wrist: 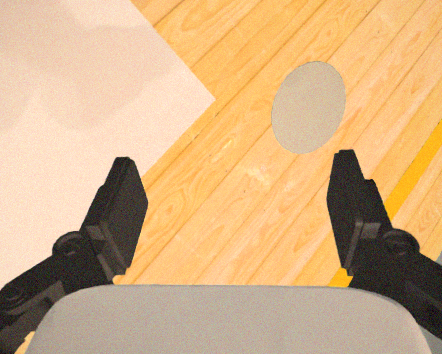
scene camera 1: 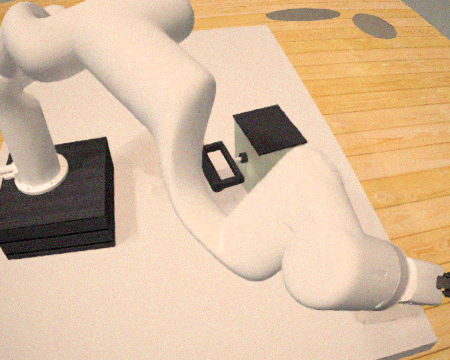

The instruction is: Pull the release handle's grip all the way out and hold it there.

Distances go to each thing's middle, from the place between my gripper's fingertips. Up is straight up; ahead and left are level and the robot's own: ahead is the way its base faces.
Now: hand 45 cm to the right of the base plate (scene camera 1: 228,199), 23 cm above it and 10 cm past it.
